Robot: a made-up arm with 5 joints.
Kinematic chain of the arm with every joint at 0, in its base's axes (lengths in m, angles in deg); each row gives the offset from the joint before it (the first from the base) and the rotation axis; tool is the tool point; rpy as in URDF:
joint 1: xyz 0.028 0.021 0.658 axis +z
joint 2: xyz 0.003 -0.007 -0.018 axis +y
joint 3: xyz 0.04 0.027 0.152 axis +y
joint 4: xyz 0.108 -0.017 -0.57 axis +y
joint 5: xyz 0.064 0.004 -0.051 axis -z
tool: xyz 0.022 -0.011 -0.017 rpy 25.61 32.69 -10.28
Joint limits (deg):
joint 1: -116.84..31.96
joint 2: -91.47..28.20
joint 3: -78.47..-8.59
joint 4: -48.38..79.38
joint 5: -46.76..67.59
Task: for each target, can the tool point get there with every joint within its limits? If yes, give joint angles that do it. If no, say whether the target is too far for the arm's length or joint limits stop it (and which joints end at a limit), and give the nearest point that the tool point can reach.
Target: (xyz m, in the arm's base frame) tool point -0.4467 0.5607 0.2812
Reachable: no: joint limits stop it (at a limit: joint 2, joint 3, joint 4, joint 5) | nearest point -0.0110 0.0653 0.1310 | short by 0.677 m
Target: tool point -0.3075 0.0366 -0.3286
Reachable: no: too far | nearest point -0.0386 -0.0882 0.0689 | short by 0.496 m
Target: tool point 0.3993 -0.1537 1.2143
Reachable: yes | joints -26.65 -56.83 -61.36 23.87 -34.57
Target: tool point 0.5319 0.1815 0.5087
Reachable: yes | joints 19.16 -29.30 -14.94 -25.97 31.18
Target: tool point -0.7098 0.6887 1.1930
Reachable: no: too far | nearest point -0.1711 0.2012 1.2546 | short by 0.729 m
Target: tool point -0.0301 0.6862 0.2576
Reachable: no: joint limits stop it (at a limit: joint 1, joint 3, joint 4, joint 5) | nearest point 0.2801 0.1965 0.2525 | short by 0.580 m
